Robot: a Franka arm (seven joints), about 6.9 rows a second.
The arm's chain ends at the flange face. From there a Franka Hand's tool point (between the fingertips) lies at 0.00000 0.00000 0.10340 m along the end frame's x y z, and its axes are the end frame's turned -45 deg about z.
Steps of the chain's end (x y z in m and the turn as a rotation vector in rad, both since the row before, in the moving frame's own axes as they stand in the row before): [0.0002, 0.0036, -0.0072, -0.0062, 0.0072, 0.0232]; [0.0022, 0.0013, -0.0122, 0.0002, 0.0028, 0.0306]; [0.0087, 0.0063, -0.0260, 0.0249, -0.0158, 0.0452]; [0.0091, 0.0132, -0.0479, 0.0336, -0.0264, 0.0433]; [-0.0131, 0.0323, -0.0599, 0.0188, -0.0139, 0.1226]
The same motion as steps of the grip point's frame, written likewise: [-0.0023, 0.0037, -0.0072, -0.0095, 0.0007, 0.0232]; [0.0009, 0.0027, -0.0122, -0.0018, 0.0021, 0.0306]; [0.0024, 0.0076, -0.0260, 0.0288, 0.0064, 0.0452]; [-0.0023, 0.0114, -0.0480, 0.0424, 0.0051, 0.0433]; [-0.0316, 0.0112, -0.0599, 0.0231, 0.0035, 0.1226]
